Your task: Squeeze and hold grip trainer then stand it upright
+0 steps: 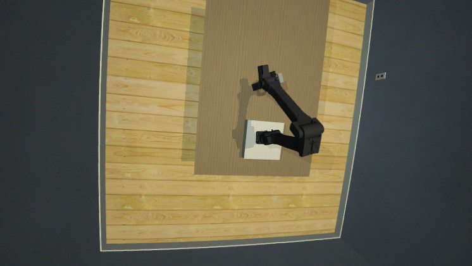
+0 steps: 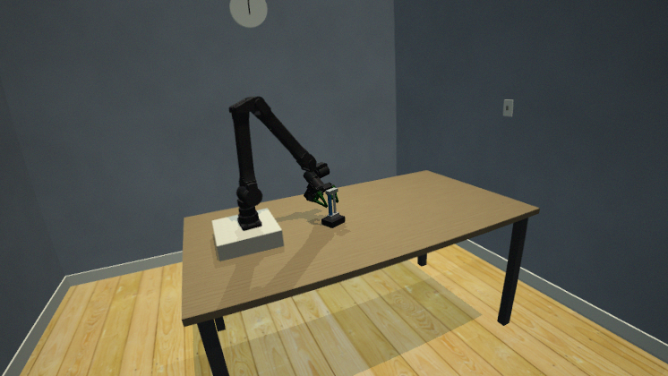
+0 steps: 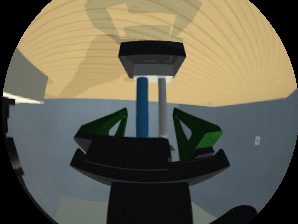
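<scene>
Now: the thin grey bar 20 mm ahead of my hand.
</scene>
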